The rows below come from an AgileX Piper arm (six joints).
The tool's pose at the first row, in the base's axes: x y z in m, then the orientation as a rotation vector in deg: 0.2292, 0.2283, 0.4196, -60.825, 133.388, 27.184
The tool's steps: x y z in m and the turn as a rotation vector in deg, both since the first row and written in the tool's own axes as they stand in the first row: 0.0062, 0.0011, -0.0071, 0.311, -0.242, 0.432; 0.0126, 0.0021, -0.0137, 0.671, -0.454, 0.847; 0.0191, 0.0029, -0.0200, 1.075, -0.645, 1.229; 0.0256, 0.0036, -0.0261, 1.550, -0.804, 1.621; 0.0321, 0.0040, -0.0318, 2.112, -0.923, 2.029; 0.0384, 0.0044, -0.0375, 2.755, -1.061, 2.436; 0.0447, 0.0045, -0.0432, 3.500, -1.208, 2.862; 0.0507, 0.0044, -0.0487, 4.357, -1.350, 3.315; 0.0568, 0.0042, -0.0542, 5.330, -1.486, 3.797; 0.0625, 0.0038, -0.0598, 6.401, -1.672, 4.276; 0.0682, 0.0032, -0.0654, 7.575, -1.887, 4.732; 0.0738, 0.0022, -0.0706, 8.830, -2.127, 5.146; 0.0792, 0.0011, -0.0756, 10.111, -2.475, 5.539
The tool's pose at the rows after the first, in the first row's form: 0.2227, 0.2217, 0.4217, -60.084, 133.451, 27.075; 0.2163, 0.2152, 0.4232, -59.353, 133.526, 26.887; 0.2101, 0.2087, 0.4244, -58.649, 133.596, 26.624; 0.2040, 0.2022, 0.4254, -57.916, 133.696, 26.265; 0.1983, 0.1958, 0.4261, -57.143, 133.836, 25.791; 0.1927, 0.1894, 0.4269, -56.325, 133.953, 25.227; 0.1873, 0.1829, 0.4277, -55.433, 134.065, 24.552; 0.1823, 0.1765, 0.4285, -54.461, 134.187, 23.751; 0.1774, 0.1700, 0.4292, -53.405, 134.318, 22.820; 0.1728, 0.1635, 0.4302, -52.284, 134.387, 21.795; 0.1683, 0.1569, 0.4312, -51.128, 134.399, 20.653; 0.1643, 0.1504, 0.4319, -49.969, 134.346, 19.415; 0.1606, 0.1440, 0.4326, -48.777, 134.169, 18.191
